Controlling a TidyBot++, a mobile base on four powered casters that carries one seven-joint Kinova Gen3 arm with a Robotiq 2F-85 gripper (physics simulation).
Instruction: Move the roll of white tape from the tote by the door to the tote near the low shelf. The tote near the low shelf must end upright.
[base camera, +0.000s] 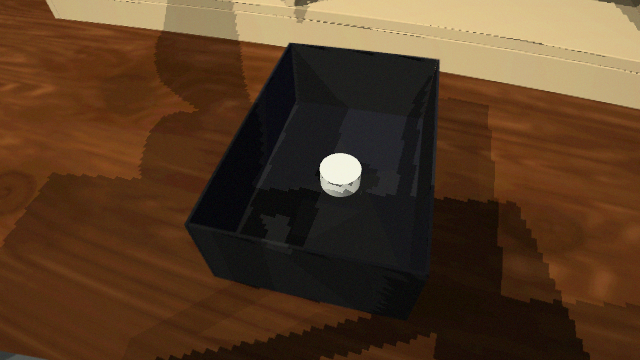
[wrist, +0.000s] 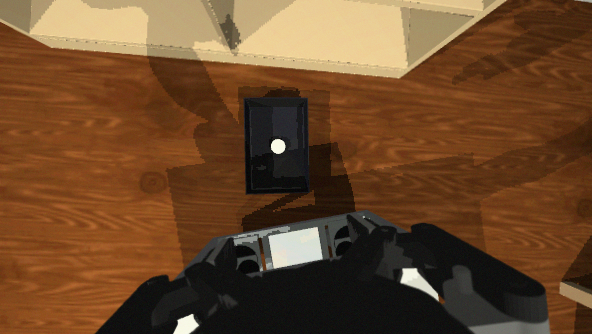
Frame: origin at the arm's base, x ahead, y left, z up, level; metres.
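Where they show: gripper, fingertip midpoint: (wrist: 292, 238).
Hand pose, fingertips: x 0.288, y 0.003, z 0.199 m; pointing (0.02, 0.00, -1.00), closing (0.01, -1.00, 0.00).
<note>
Things, the pixels of their top centre, and the offset from my fingertips. "spot": a spot on its surface instead. Level surfaces: height alone.
- black open-topped tote at its top centre: (base camera: 338, 123) (wrist: 277, 145) dx +0.115, dy +0.004, dz -0.496 m
- low tan shelf at a spot on its surface: (base camera: 500, 62) spot: dx +0.357, dy -0.241, dz -0.559 m
- white tape at its top centre: (base camera: 340, 168) (wrist: 278, 146) dx +0.119, dy +0.001, dz -0.569 m
- tan board edge at a spot on its surface: (wrist: 575, 294) spot: dx -0.624, dy -1.040, dz -0.549 m
- wood floor at its surface level: dz -0.596 m
A black open-topped tote (base camera: 320, 277) (wrist: 277, 102) stands upright on the wood floor, close in front of a low tan shelf (base camera: 500, 62) (wrist: 320, 65). The roll of white tape (base camera: 340, 169) (wrist: 278, 146) lies flat on the tote's bottom, near the middle and clear of the walls. My gripper (wrist: 292, 238) is open and empty at the bottom of the wrist view, high above the floor and away from the tote and the tape. The gripper does not show in the base camera view. A second tote does not show in either view.
The grey mobile base (wrist: 295, 247) is partly in the wrist view, between the gripper and the tote. A tan board edge (wrist: 575, 294) shows at the lower right of the wrist view. Arm shadows fall across the wood floor (base camera: 75, 300) (wrist: 100, 150) around the tote.
</note>
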